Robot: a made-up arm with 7 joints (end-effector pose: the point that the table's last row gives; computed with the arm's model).
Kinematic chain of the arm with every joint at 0, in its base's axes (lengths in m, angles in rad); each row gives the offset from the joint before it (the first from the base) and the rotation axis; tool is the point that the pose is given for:
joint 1: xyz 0 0.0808 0 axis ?
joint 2: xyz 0 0.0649 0 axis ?
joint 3: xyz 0 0 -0.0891 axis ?
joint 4: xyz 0 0 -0.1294 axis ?
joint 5: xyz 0 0 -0.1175 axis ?
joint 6: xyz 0 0 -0.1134 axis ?
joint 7: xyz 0 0 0 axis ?
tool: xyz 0 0 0
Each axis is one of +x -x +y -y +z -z.
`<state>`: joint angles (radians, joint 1 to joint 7).
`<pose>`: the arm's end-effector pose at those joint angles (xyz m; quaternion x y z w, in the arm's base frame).
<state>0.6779 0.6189 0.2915 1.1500 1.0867 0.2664 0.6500</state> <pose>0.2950 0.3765 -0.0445 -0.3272 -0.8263 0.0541 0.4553</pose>
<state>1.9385 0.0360 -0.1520 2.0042 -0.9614 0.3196 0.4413</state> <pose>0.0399 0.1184 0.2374 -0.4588 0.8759 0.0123 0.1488</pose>
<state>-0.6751 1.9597 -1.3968 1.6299 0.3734 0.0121 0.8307</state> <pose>-0.0516 0.4213 -0.1283 -0.3128 0.5074 -0.4301 0.6781</pose>
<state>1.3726 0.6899 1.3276 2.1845 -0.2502 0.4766 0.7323</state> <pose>-0.0407 0.3414 0.0545 0.4527 -0.8369 0.3072 0.0169</pose>
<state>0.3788 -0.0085 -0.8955 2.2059 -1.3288 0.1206 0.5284</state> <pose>0.1376 -0.0001 -0.0316 0.2517 -0.7719 -0.5621 0.1576</pose>
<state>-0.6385 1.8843 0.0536 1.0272 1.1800 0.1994 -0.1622</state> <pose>0.2266 0.4639 -0.0258 0.4684 -0.3486 -0.1025 0.8053</pose>
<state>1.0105 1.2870 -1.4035 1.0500 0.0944 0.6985 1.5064</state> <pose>0.2574 0.4105 -0.1221 -0.0922 0.1472 -0.2959 0.9393</pose>
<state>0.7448 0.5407 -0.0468 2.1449 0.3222 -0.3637 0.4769</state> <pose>0.1997 0.1858 0.0692 -0.0086 0.9172 0.3977 0.0212</pose>
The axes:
joint 1: -y
joint 2: +x
joint 3: +z
joint 4: -y
joint 5: +z
joint 6: +y
joint 7: -x

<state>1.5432 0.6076 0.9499 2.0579 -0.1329 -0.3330 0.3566</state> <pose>-0.0008 0.3450 0.1188 -0.5446 0.7502 -0.1700 0.3342</pose>
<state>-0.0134 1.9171 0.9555 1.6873 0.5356 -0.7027 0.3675</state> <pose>0.1356 0.2624 0.2394 -0.3560 0.6917 0.6256 0.0582</pose>
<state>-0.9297 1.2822 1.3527 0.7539 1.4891 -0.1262 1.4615</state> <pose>0.0508 0.5605 -0.0048 -0.0634 -0.8188 -0.1765 0.5425</pose>
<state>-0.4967 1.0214 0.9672 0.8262 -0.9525 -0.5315 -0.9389</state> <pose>0.0482 0.5385 -0.1133 0.8107 -0.3974 -0.3076 0.3004</pose>
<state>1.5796 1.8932 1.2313 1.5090 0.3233 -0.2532 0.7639</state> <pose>-0.2805 0.2976 0.0743 -0.7667 0.5594 -0.0008 0.3149</pose>
